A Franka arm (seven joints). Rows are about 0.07 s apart.
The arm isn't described. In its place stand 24 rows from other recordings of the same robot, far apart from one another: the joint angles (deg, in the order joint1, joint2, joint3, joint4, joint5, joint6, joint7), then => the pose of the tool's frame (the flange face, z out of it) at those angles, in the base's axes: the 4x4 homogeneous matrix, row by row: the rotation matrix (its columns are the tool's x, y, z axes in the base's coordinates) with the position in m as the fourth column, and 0 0 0 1 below.
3.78 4.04 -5.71 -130.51 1.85 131.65 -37.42 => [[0.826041, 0.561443, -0.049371, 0.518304], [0.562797, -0.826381, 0.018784, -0.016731], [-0.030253, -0.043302, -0.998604, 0.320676], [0, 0, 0, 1]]
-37.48 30.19 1.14 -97.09 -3.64 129.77 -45.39 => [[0.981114, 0.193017, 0.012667, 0.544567], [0.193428, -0.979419, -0.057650, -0.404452], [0.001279, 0.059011, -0.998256, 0.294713], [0, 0, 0, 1]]
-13.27 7.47 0.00 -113.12 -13.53 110.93 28.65 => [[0.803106, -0.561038, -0.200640, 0.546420], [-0.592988, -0.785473, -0.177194, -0.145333], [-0.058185, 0.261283, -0.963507, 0.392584], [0, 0, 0, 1]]
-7.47 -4.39 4.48 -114.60 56.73 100.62 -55.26 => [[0.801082, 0.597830, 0.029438, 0.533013], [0.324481, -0.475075, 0.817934, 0.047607], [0.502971, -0.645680, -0.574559, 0.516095], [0, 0, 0, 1]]
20.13 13.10 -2.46 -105.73 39.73 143.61 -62.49 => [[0.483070, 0.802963, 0.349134, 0.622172], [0.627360, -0.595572, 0.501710, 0.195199], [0.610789, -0.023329, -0.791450, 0.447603], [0, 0, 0, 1]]
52.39 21.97 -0.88 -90.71 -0.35 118.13 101.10 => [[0.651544, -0.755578, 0.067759, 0.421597], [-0.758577, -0.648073, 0.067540, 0.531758], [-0.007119, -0.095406, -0.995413, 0.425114], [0, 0, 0, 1]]
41.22 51.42 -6.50 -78.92 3.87 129.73 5.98 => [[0.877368, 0.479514, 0.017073, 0.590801], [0.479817, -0.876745, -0.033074, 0.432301], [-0.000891, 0.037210, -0.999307, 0.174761], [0, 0, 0, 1]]
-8.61 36.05 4.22 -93.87 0.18 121.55 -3.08 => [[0.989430, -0.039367, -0.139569, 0.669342], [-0.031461, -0.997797, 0.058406, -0.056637], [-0.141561, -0.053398, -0.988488, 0.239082], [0, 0, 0, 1]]
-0.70 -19.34 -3.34 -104.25 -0.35 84.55 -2.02 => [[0.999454, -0.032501, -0.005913, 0.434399], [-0.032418, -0.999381, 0.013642, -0.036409], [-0.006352, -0.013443, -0.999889, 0.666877], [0, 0, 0, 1]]
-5.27 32.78 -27.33 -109.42 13.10 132.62 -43.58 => [[0.988471, 0.082087, -0.127228, 0.529062], [0.079662, -0.996532, -0.024037, -0.319392], [-0.128759, 0.013624, -0.991582, 0.216206], [0, 0, 0, 1]]
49.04 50.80 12.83 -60.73 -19.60 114.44 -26.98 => [[-0.023797, 0.986827, 0.160021, 0.436227], [0.999671, 0.025013, -0.005593, 0.646120], [-0.009522, 0.159836, -0.987098, 0.311920], [0, 0, 0, 1]]
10.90 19.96 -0.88 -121.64 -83.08 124.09 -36.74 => [[-0.100350, 0.906522, 0.410059, 0.565561], [0.503677, 0.401713, -0.764811, 0.060384], [-0.858044, 0.129788, -0.496906, 0.245335], [0, 0, 0, 1]]
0.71 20.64 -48.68 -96.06 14.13 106.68 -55.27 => [[0.995568, 0.075300, -0.056344, 0.472015], [0.076145, -0.997012, 0.012997, -0.416974], [-0.055197, -0.017229, -0.998327, 0.446619], [0, 0, 0, 1]]
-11.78 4.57 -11.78 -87.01 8.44 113.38 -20.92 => [[0.917637, -0.076583, 0.389970, 0.569169], [-0.066580, -0.997014, -0.039126, -0.232035], [0.391802, 0.009939, -0.919996, 0.648156], [0, 0, 0, 1]]
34.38 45.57 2.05 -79.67 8.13 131.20 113.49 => [[0.126337, -0.991927, 0.010974, 0.599666], [-0.977742, -0.122647, 0.170231, 0.439463], [-0.167510, -0.032236, -0.985343, 0.244359], [0, 0, 0, 1]]
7.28 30.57 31.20 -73.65 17.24 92.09 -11.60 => [[0.691459, 0.589144, -0.418084, 0.563593], [0.721584, -0.591016, 0.360578, 0.382478], [-0.034662, -0.551007, -0.833780, 0.478277], [0, 0, 0, 1]]
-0.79 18.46 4.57 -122.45 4.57 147.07 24.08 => [[0.907864, -0.405863, 0.105158, 0.582328], [-0.414204, -0.907089, 0.075000, 0.036571], [0.064948, -0.111647, -0.991623, 0.264170], [0, 0, 0, 1]]
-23.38 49.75 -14.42 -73.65 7.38 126.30 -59.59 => [[0.920791, 0.389880, 0.011698, 0.627847], [0.388693, -0.914658, -0.110991, -0.420396], [-0.032573, 0.106746, -0.993753, 0.242303], [0, 0, 0, 1]]
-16.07 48.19 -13.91 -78.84 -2.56 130.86 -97.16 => [[0.278154, 0.960388, -0.016904, 0.662670], [0.934510, -0.274644, -0.226411, -0.337489], [-0.222085, 0.047180, -0.973885, 0.228816], [0, 0, 0, 1]]
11.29 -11.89 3.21 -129.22 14.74 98.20 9.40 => [[0.931366, -0.023985, -0.363294, 0.423944], [0.035280, -0.987187, 0.155621, 0.134764], [-0.362372, -0.157757, -0.918586, 0.428588], [0, 0, 0, 1]]
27.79 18.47 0.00 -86.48 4.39 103.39 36.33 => [[0.984022, -0.168285, -0.058150, 0.577143], [-0.165255, -0.984797, 0.053526, 0.311407], [-0.066274, -0.043062, -0.996872, 0.478112], [0, 0, 0, 1]]
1.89 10.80 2.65 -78.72 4.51 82.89 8.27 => [[0.990472, -0.064425, -0.121718, 0.596168], [-0.055250, -0.995475, 0.077307, 0.053781], [-0.126148, -0.069845, -0.989550, 0.597763], [0, 0, 0, 1]]
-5.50 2.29 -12.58 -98.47 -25.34 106.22 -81.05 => [[0.353409, 0.935205, -0.022229, 0.547988], [0.839614, -0.327584, -0.433286, -0.211861], [-0.412493, 0.134464, -0.900982, 0.564901], [0, 0, 0, 1]]
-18.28 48.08 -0.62 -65.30 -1.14 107.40 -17.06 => [[0.993983, -0.022292, -0.107238, 0.711579], [-0.021580, -0.999737, 0.007792, -0.242729], [-0.107383, -0.005431, -0.994203, 0.290539], [0, 0, 0, 1]]
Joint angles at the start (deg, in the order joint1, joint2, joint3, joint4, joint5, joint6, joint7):
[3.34 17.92 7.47 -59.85 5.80 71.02 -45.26]
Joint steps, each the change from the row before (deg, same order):
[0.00 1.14 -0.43 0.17 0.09 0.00 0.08]
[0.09 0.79 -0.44 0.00 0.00 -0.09 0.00]
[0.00 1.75 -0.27 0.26 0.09 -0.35 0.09]
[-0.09 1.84 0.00 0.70 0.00 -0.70 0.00]
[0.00 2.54 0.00 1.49 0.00 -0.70 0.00]
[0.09 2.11 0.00 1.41 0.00 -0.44 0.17]
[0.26 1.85 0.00 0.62 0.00 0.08 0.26]
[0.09 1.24 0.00 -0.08 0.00 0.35 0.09]
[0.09 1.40 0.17 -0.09 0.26 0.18 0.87]
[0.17 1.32 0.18 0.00 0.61 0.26 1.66]
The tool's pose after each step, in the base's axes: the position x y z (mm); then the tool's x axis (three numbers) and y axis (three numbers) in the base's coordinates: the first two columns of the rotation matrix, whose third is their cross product. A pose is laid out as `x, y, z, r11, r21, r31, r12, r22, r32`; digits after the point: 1 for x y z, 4 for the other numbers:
604.2, 107.3, 645.2, 0.5471, 0.8370, 0.0087, 0.8227, -0.5357, -0.1903
608.8, 104.9, 636.4, 0.5517, 0.8340, -0.0027, 0.8168, -0.5409, -0.2008
617.3, 103.3, 619.0, 0.5554, 0.8313, -0.0227, 0.8072, -0.5455, -0.2256
624.7, 102.4, 603.4, 0.5547, 0.8310, -0.0422, 0.7994, -0.5463, -0.2501
634.7, 102.4, 585.7, 0.5526, 0.8313, -0.0595, 0.7918, -0.5459, -0.2741
642.7, 103.3, 572.2, 0.5524, 0.8306, -0.0711, 0.7853, -0.5471, -0.2898
649.9, 106.5, 555.8, 0.5512, 0.8301, -0.0836, 0.7788, -0.5479, -0.3052
655.1, 107.9, 541.3, 0.5504, 0.8296, -0.0940, 0.7730, -0.5489, -0.3180
659.9, 111.3, 524.8, 0.5564, 0.8238, -0.1082, 0.7590, -0.5569, -0.3372
663.8, 116.4, 510.0, 0.5716, 0.8116, -0.1205, 0.7385, -0.5729, -0.3556

